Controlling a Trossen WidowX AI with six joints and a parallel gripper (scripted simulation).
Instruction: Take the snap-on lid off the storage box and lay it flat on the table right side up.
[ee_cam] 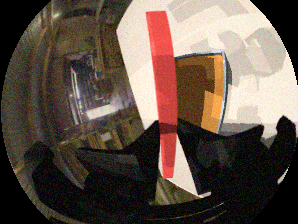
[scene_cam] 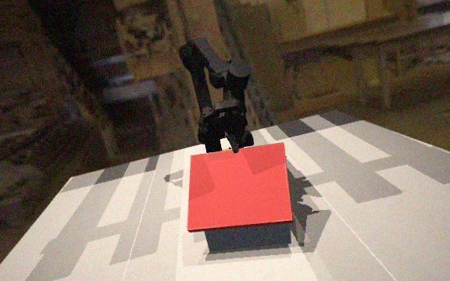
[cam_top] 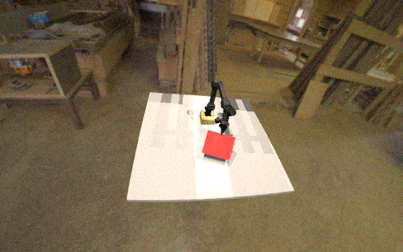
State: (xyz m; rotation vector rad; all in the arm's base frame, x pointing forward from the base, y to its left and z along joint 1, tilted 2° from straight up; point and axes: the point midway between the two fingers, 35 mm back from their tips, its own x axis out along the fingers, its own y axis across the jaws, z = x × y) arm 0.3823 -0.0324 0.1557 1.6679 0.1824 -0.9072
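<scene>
Right now the red lid is 6 cm ahead of my gripper tip, 3 cm to the right of it and 5 cm below it. Also, from my gripper tip: blue storage box 3 cm ahead, 1 cm to the right, 15 cm below.
</scene>
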